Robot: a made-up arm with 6 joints. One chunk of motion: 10 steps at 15 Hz.
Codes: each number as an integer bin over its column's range. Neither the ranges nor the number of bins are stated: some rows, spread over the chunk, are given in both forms.
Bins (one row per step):
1: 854 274 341 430 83 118
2: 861 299 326 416 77 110
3: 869 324 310 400 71 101
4: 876 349 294 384 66 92
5: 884 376 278 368 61 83
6: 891 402 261 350 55 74
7: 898 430 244 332 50 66
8: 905 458 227 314 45 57
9: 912 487 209 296 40 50
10: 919 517 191 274 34 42
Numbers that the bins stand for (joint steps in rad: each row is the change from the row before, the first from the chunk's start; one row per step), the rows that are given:
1: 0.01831 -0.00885 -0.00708 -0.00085 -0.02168 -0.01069
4: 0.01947 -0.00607 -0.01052 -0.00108 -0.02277 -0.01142
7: 0.02064 -0.00307 -0.01417 -0.00134 -0.02380 -0.01215
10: 0.02176 0.00015 -0.01804 -0.00163 -0.02482 -0.01282
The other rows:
2: 0.01868 -0.00793 -0.00818 -0.00092 -0.02207 -0.01092
3: 0.01910 -0.00700 -0.00935 -0.00100 -0.02245 -0.01117
5: 0.01990 -0.00507 -0.01169 -0.00116 -0.02309 -0.01167
6: 0.02027 -0.00411 -0.01293 -0.00125 -0.02348 -0.01193
8: 0.02101 -0.00204 -0.01541 -0.00143 -0.02412 -0.01240
9: 0.02138 -0.00096 -0.01673 -0.00152 -0.02444 -0.01260

